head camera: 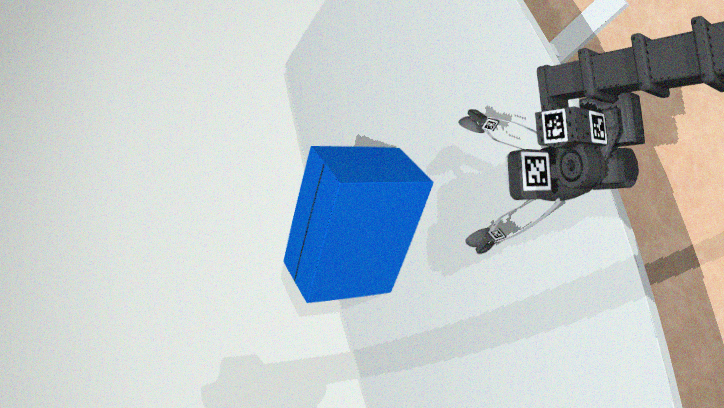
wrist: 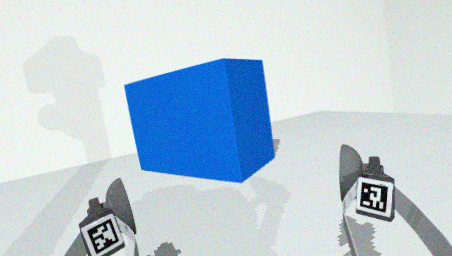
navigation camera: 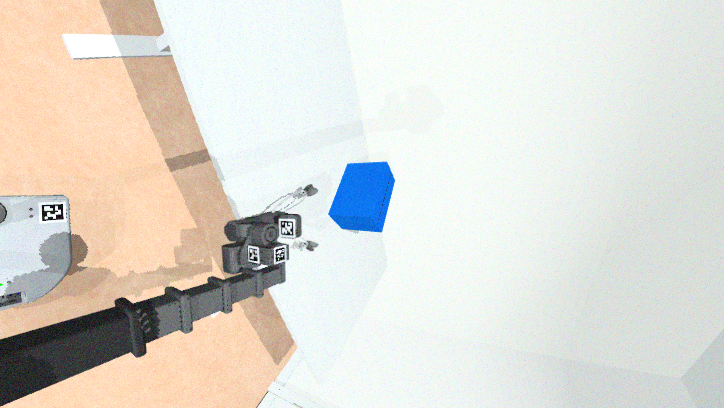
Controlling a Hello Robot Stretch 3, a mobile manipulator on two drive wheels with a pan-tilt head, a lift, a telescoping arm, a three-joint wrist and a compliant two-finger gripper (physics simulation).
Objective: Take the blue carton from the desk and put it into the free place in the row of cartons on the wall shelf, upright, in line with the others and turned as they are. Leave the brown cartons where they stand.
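Places are measured from the robot's base along level axes (x ahead, y left, z up), in metres.
Where they show: gripper, between the fingertips: (head camera: 468, 181) (navigation camera: 315, 217).
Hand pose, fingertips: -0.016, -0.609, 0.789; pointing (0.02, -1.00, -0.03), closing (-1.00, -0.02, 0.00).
After its pixels a point has its place, as x, y, z.
The blue carton (head camera: 372, 233) {0.059, -0.831, 0.811} (navigation camera: 360, 195) {0.049, -0.823, 0.832} (wrist: 182, 122) stands on the pale desk (head camera: 506, 364) {0.268, -0.591, 0.720} (navigation camera: 263, 76) {0.371, -0.463, 0.720} near the wall. In the wrist view it is turned at an angle, with a broad face and a narrower, darker side face showing, and sits left of the middle between the fingers. A thin dark line runs along one face in the head view. My gripper (head camera: 476, 180) {-0.016, -0.609, 0.789} (navigation camera: 310, 217) {-0.016, -0.609, 0.789} (wrist: 233, 183) {-0.016, -0.609, 0.789} is open and empty, over the desk on the robot's side of the carton, with the fingertips short of it. The wall shelf and the brown cartons do not show.
A pale wall (head camera: 126, 177) {-0.076, -1.344, 1.193} (navigation camera: 531, 152) {0.237, -1.193, 1.442} (wrist: 300, 30) rises behind the desk. The extended arm (head camera: 668, 60) {-0.101, -0.209, 0.901} (navigation camera: 202, 299) {-0.094, -0.198, 0.901} crosses the desk's front edge. A white desk foot (head camera: 592, 27) (navigation camera: 96, 46) lies on the orange floor (navigation camera: 75, 126) {0.293, -0.211, 0.001}. The robot's base (navigation camera: 25, 238) {-0.071, -0.070, 0.160} stands off the desk.
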